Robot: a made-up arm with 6 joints.
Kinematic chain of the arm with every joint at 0, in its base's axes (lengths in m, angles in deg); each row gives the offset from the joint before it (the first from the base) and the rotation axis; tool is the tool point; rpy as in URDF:
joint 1: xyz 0 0 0.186 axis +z
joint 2: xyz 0 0 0 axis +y
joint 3: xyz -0.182 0 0.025 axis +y
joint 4: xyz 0.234 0 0.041 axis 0.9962 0 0.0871
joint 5: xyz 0 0 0 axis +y
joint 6: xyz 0.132 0 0.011 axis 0.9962 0 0.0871
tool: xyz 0 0 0 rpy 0 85 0
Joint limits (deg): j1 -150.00..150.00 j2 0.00..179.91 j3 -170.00..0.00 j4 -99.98..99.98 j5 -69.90..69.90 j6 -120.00..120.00
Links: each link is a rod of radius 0.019 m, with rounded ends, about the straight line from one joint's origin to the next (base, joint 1, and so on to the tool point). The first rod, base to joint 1, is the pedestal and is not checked.
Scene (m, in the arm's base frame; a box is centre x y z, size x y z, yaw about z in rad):
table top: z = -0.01
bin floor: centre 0.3 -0.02 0 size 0.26 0.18 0.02 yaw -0.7
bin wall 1: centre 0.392 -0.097 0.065 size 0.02 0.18 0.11 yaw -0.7
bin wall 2: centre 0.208 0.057 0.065 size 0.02 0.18 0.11 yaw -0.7
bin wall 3: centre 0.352 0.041 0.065 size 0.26 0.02 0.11 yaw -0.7
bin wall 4: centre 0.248 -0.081 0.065 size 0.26 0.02 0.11 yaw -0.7
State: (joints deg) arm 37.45 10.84 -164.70 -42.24 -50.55 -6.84
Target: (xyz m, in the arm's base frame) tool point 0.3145 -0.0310 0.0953
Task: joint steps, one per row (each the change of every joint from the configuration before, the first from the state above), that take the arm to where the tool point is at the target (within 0.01 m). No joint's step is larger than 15 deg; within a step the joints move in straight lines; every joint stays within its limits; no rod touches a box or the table.
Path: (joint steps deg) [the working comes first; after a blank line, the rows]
Joints at the target: -7.32 100.62 -45.15 -43.81 -6.05 -6.84
Straight joint move there: clear.

1: -4.97 9.98 13.28 -0.17 4.94 0.00
2: -4.98 9.97 13.29 -0.18 4.95 0.00
3: -4.97 9.98 13.28 -0.17 4.94 0.00
4: -4.98 9.97 13.28 -0.18 4.95 0.00
5: -4.97 9.98 13.29 -0.17 4.94 0.00
6: -4.97 9.97 13.28 -0.17 4.94 0.00
7: -4.98 9.98 13.28 -0.18 4.95 0.00
8: -4.97 9.97 13.29 -0.17 4.94 0.00
9: -4.98 9.98 13.28 -0.18 4.95 0.00

